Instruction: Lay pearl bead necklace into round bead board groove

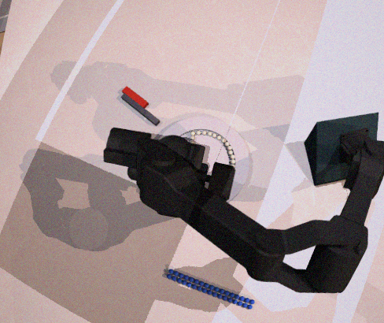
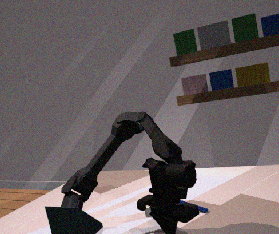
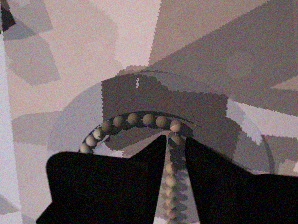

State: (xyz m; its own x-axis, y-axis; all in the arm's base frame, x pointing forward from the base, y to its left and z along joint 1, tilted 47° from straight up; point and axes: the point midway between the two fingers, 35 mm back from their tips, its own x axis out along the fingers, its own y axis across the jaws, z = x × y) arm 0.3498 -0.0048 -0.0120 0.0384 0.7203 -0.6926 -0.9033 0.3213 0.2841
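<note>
Right now the round bead board is 4 cm behind my gripper tip, 4 cm to the right of it and 1 cm below it. From my gripper tip the other things lie so: small beige cube 12 cm behind, 15 cm to the left; grey block 7 cm ahead, 20 cm to the right, 1 cm below.
</note>
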